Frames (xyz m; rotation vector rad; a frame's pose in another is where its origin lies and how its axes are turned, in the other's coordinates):
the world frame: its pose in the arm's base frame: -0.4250 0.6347 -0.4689 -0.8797 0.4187 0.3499
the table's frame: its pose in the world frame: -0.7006 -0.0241 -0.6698 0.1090 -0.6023 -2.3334
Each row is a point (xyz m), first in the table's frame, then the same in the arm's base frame.
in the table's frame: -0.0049 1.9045 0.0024
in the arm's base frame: 0.6060 0.1203 0.2178
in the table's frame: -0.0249 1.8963 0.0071
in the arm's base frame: 0.6038 0.1323 0.1993
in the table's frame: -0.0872 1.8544 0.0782
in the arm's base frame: 0.5702 0.2200 0.1561
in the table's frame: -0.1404 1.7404 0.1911
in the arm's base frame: 0.4584 0.3377 0.1089
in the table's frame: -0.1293 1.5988 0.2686
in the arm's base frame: 0.3079 0.3950 0.0935
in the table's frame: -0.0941 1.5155 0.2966
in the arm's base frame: 0.2138 0.4009 0.1026
